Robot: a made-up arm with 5 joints.
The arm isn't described. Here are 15 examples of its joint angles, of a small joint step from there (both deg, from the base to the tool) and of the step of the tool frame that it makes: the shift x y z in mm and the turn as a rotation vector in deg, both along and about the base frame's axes.
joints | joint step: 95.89 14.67 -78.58 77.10 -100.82 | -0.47 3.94 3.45 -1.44 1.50
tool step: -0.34 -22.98 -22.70 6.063 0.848 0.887
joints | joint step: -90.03 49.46 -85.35 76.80 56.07 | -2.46 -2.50 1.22 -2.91 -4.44
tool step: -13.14 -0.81 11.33 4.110 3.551 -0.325
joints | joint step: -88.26 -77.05 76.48 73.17 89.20 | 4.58 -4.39 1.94 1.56 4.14
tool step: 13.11 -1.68 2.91 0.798 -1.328 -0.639
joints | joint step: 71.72 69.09 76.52 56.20 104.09 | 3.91 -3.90 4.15 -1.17 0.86
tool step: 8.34 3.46 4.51 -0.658 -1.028 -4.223
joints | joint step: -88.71 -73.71 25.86 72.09 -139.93 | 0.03 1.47 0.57 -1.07 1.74
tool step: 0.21 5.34 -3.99 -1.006 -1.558 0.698
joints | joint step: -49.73 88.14 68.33 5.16 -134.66 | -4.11 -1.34 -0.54 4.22 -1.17
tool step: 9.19 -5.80 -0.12 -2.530 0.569 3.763
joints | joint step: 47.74 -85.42 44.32 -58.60 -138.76 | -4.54 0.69 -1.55 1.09 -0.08
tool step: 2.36 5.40 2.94 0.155 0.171 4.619
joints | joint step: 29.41 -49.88 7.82 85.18 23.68 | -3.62 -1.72 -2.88 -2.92 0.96
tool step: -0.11 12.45 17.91 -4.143 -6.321 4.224
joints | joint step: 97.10 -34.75 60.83 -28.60 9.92 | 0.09 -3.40 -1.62 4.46 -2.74
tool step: -0.60 -1.55 14.16 -0.896 -2.646 0.044
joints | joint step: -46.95 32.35 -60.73 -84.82 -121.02 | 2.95 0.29 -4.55 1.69 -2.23
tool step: 0.13 -14.40 9.56 1.184 -2.461 -0.920
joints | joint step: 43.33 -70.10 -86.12 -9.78 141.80 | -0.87 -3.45 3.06 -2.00 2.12
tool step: -6.01 -0.64 -8.76 -0.112 -3.158 0.400
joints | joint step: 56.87 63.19 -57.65 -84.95 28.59 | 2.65 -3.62 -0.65 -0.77 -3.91
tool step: -15.94 -0.23 19.56 -3.992 -3.121 1.224
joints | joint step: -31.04 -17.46 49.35 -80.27 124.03 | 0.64 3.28 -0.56 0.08 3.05
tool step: 4.18 -0.65 -10.36 -3.219 1.343 -2.870
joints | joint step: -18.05 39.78 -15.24 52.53 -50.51 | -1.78 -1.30 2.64 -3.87 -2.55
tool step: -2.09 8.40 -1.58 1.412 -2.189 -0.693
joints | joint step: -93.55 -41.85 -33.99 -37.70 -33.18 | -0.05 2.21 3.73 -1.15 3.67
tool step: -1.76 28.05 -0.88 -4.862 1.023 -3.374
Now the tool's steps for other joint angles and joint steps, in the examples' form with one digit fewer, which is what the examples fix.
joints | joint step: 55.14 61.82 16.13 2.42 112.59 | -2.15 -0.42 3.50 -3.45 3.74
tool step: -1.0 11.2 -1.5 -0.67 0.30 5.84
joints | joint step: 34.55 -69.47 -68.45 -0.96 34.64 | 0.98 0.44 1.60 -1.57 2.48
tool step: 6.8 0.4 6.0 1.79 -0.68 -2.62
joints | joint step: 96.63 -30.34 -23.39 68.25 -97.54 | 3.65 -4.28 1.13 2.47 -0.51
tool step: -9.8 14.6 4.7 -0.75 -0.39 -3.77
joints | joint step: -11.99 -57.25 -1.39 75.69 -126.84 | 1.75 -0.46 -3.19 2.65 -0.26
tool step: -9.0 -6.2 6.5 0.44 -0.93 -1.82
